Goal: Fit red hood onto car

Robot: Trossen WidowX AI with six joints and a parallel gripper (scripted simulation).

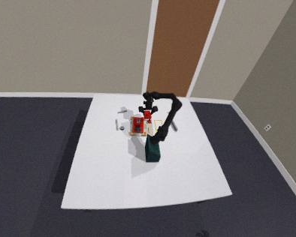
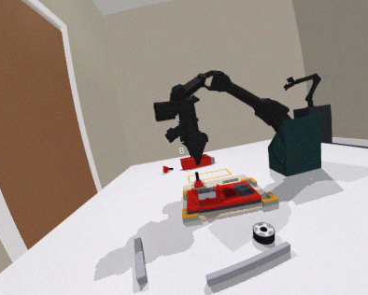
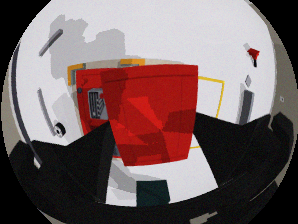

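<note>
My gripper tip is now 90 mm to the right of the grey engine block, 80 mm above it and 20 mm past it. From my gripper tip the other things lie so: black wheel: 230 mm to the left, 130 mm behind, 100 mm below; then red hood: 10 mm above.
</note>
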